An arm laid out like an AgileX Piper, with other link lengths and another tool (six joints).
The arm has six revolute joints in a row. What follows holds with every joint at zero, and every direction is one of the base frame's.
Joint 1 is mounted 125.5 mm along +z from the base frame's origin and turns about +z.
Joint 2 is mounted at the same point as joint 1 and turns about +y.
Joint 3 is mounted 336.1 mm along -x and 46.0 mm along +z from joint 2 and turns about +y.
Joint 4 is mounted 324.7 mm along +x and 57.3 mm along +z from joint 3 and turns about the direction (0.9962, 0, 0.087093).
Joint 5 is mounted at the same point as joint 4 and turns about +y.
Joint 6 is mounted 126.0 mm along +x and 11.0 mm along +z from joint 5 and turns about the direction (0.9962, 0, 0.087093).
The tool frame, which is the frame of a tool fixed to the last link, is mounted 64.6 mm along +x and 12.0 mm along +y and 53.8 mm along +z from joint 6; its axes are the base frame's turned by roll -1.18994, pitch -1.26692 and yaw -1.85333 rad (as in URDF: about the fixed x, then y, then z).
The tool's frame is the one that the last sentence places.
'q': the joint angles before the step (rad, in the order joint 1, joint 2, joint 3, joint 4, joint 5, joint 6). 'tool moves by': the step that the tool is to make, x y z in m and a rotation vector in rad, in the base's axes. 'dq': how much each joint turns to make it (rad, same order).
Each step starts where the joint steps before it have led.
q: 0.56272, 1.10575, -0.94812, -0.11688, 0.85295, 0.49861
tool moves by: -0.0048, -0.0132, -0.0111, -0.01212, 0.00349, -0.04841
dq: -0.00023, -0.02663, 0.04744, -0.04819, -0.00444, 0.06627
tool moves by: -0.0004, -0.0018, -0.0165, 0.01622, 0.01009, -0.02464
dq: 0.00024, -0.00003, 0.04811, -0.00603, -0.04375, 0.04114
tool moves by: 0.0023, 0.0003, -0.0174, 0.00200, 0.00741, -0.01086
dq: -0.00018, 0.01442, 0.04058, -0.01102, -0.04734, 0.02585
